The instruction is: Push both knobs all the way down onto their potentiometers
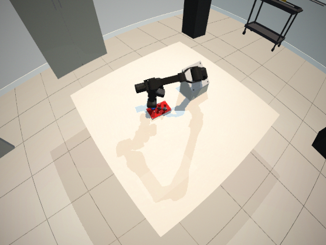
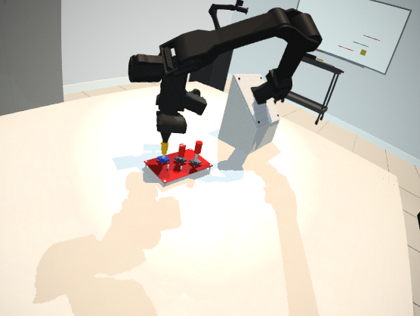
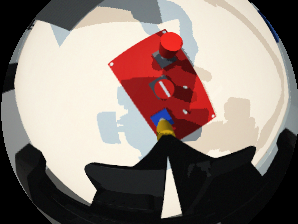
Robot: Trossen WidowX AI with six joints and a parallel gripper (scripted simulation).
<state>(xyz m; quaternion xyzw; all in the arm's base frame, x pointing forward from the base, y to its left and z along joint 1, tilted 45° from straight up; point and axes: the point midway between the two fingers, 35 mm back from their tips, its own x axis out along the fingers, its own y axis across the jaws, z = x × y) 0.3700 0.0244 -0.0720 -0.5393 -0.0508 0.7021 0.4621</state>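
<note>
Right now my gripper tip is 1 cm above the yellow knob. Round my gripper tip: red knob: 4 cm behind, 3 cm to the left, 2 cm below.
</note>
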